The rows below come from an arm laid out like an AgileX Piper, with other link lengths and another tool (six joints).
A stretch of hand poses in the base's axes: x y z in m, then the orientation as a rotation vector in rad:
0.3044 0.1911 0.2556 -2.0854 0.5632 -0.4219
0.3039 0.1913 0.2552 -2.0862 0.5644 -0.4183
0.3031 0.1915 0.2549 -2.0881 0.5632 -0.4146
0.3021 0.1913 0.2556 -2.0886 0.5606 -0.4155
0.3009 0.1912 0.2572 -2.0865 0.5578 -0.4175
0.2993 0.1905 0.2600 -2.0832 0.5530 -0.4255
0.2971 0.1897 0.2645 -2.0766 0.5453 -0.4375
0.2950 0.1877 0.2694 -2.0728 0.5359 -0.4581
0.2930 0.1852 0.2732 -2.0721 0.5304 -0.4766
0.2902 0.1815 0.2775 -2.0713 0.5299 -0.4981
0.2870 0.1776 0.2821 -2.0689 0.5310 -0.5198
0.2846 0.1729 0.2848 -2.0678 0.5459 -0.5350
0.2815 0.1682 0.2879 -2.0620 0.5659 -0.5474
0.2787 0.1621 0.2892 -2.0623 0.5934 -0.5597
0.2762 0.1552 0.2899 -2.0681 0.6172 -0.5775
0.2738 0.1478 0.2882 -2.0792 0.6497 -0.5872
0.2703 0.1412 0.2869 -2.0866 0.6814 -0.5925
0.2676 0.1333 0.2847 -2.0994 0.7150 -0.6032
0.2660 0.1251 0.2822 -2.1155 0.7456 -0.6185
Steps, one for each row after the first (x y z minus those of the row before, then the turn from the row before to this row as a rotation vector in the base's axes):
-0.0005 0.0002 -0.0004 0.0003 0.0031 0.0006
-0.0008 0.0002 -0.0003 -0.0007 0.0025 0.0024
-0.0010 -0.0002 0.0007 -0.0007 -0.0015 0.0015
-0.0012 -0.0001 0.0016 0.0014 -0.0031 0.0011
-0.0016 -0.0007 0.0028 0.0008 -0.0082 0.0001
-0.0022 -0.0008 0.0045 0.0027 -0.0129 0.0004
-0.0021 -0.0020 0.0049 -0.0026 -0.0184 -0.0017
-0.0020 -0.0025 0.0038 -0.0050 -0.0145 -0.0035
-0.0028 -0.0037 0.0043 -0.0059 -0.0144 -0.0083
-0.0032 -0.0039 0.0046 -0.0045 -0.0143 -0.0096
-0.0024 -0.0047 0.0027 -0.0034 -0.0041 -0.0168
-0.0031 -0.0047 0.0031 0.0018 -0.0017 -0.0195
-0.0028 -0.0061 0.0013 -0.0037 0.0035 -0.0246
-0.0025 -0.0069 0.0007 -0.0110 0.0005 -0.0239
-0.0024 -0.0074 -0.0017 -0.0130 0.0109 -0.0265
-0.0035 -0.0066 -0.0013 -0.0083 0.0120 -0.0243
-0.0027 -0.0079 -0.0022 -0.0154 0.0115 -0.0273
-0.0016 -0.0082 -0.0025 -0.0204 0.0088 -0.0265

